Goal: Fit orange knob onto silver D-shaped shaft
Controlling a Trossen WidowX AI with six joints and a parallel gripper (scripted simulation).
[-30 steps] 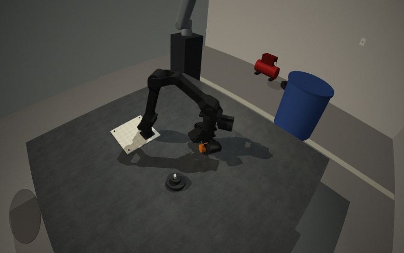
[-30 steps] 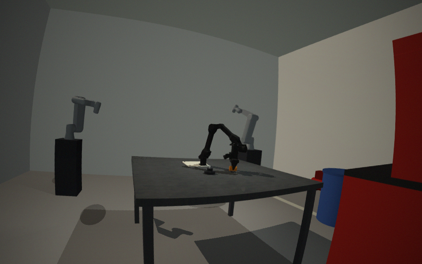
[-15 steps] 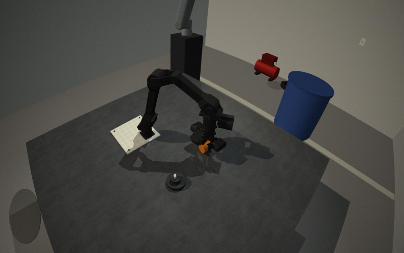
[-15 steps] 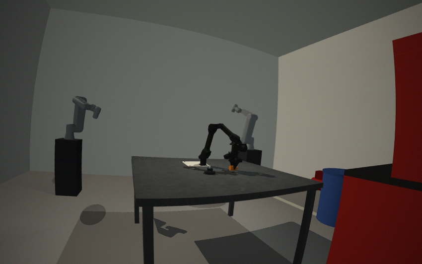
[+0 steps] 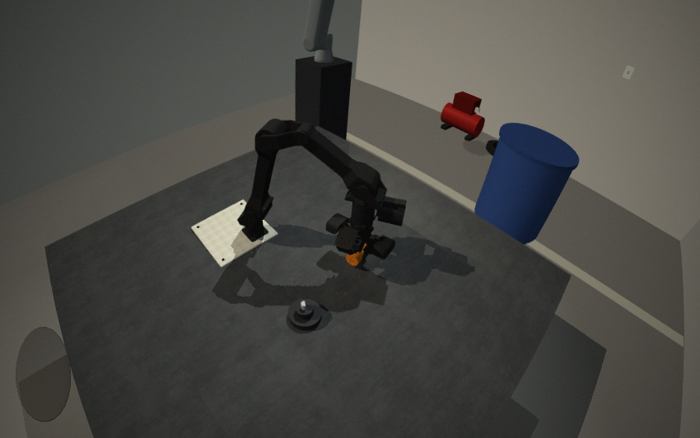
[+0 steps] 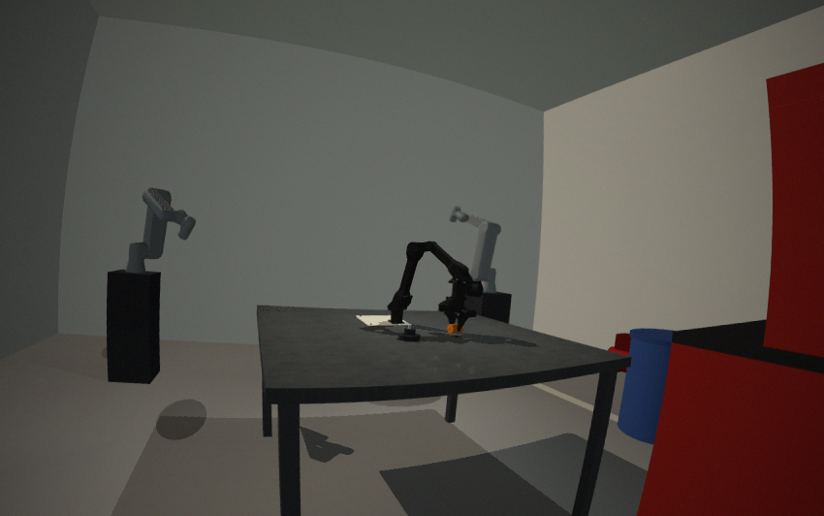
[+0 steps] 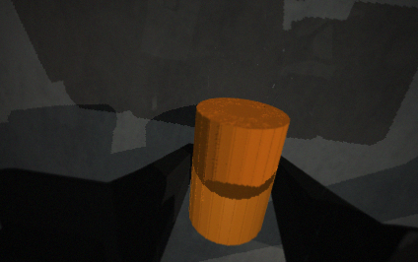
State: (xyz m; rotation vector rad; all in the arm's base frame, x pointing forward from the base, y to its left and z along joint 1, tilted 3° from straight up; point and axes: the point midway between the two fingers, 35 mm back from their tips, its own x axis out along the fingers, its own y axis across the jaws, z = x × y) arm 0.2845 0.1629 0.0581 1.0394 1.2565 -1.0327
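Now: gripper tip 1 cm to the left of the orange knob and 1 cm below it. Also, from my gripper tip: round black pedestal: 23 cm to the right, 5 cm ahead, 1 cm above.
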